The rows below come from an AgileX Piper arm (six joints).
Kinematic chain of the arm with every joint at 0, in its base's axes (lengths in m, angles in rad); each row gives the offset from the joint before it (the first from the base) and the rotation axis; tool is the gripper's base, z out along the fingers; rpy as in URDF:
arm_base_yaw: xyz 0 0 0.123 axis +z
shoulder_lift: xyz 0 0 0 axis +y
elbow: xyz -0.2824 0 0.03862 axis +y
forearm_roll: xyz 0.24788 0 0.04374 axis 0.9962 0 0.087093
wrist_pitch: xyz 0 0 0 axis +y
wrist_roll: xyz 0.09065 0 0.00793 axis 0.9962 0 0.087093
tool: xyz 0 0 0 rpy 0 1.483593 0
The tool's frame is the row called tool.
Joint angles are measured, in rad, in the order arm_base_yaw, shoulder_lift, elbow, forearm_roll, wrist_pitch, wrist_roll. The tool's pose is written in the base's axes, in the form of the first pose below.
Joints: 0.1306 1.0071 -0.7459 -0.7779 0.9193 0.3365
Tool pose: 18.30 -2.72 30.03; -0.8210 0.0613 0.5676; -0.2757 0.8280 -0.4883; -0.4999 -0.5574 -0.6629
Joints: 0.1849 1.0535 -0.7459 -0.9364 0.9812 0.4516
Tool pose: 19.11 -2.62 29.94; -0.8300 0.0891 0.5505; -0.3020 0.7580 -0.5781; -0.4688 -0.6461 -0.6023
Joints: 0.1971 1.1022 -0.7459 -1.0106 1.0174 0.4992
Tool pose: 19.88 -2.72 29.46; -0.8490 0.0929 0.5201; -0.3088 0.7116 -0.6311; -0.4287 -0.6964 -0.5755
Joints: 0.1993 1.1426 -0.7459 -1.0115 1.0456 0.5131
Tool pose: 20.35 -2.70 28.68; -0.8755 0.0822 0.4762; -0.2888 0.7010 -0.6520; -0.3875 -0.7084 -0.5900
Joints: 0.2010 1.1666 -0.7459 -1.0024 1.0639 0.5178
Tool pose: 20.57 -2.65 28.16; -0.8922 0.0734 0.4456; -0.2727 0.6990 -0.6611; -0.3600 -0.7114 -0.6036
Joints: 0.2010 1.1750 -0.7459 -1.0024 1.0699 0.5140
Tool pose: 20.66 -2.66 28.00; -0.8977 0.0655 0.4358; -0.2725 0.6948 -0.6656; -0.3463 -0.7162 -0.6058
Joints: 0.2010 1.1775 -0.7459 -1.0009 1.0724 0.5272
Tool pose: 20.67 -2.66 27.94; -0.8988 0.0763 0.4318; -0.2611 0.6981 -0.6668; -0.3522 -0.7120 -0.6075
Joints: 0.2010 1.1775 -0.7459 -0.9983 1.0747 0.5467
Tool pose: 20.65 -2.66 27.92; -0.8983 0.0946 0.4290; -0.2444 0.7038 -0.6670; -0.3650 -0.7041 -0.6092
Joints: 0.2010 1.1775 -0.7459 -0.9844 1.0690 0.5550
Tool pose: 20.65 -2.57 27.83; -0.8975 0.1023 0.4289; -0.2328 0.7163 -0.6579; -0.3745 -0.6903 -0.6191
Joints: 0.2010 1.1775 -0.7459 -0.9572 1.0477 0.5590
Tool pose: 20.72 -2.35 27.66; -0.8933 0.1042 0.4371; -0.2237 0.7405 -0.6337; -0.3897 -0.6640 -0.6382
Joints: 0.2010 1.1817 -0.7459 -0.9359 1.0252 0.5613
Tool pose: 20.89 -2.14 27.45; -0.8895 0.1011 0.4456; -0.2200 0.7600 -0.6116; -0.4005 -0.6421 -0.6537
